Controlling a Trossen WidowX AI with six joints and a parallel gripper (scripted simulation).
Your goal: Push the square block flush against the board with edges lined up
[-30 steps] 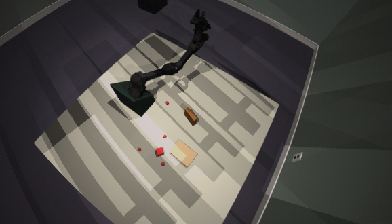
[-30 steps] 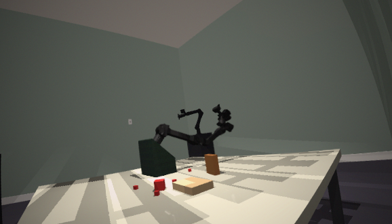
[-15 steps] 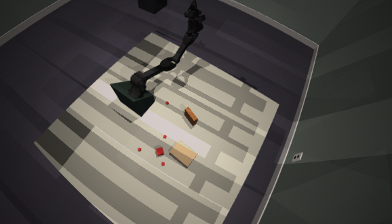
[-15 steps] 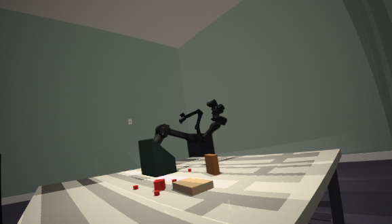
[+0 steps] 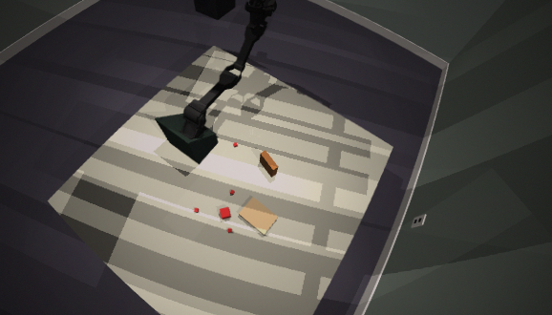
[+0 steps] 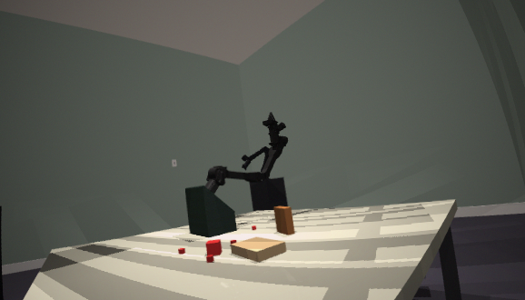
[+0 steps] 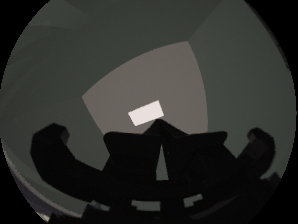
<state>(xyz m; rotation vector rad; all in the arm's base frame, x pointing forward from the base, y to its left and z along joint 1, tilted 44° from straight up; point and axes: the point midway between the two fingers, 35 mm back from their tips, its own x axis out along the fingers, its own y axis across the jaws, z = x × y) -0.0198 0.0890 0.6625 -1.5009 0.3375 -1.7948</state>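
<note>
The square block lies 600 mm below my gripper tip, 390 mm to the right of it and 340 mm ahead of it. Round my gripper tip: red cube: 690 mm to the right, 630 mm below, 300 mm ahead; board: 630 mm below, 620 mm to the right, 430 mm ahead.
</note>
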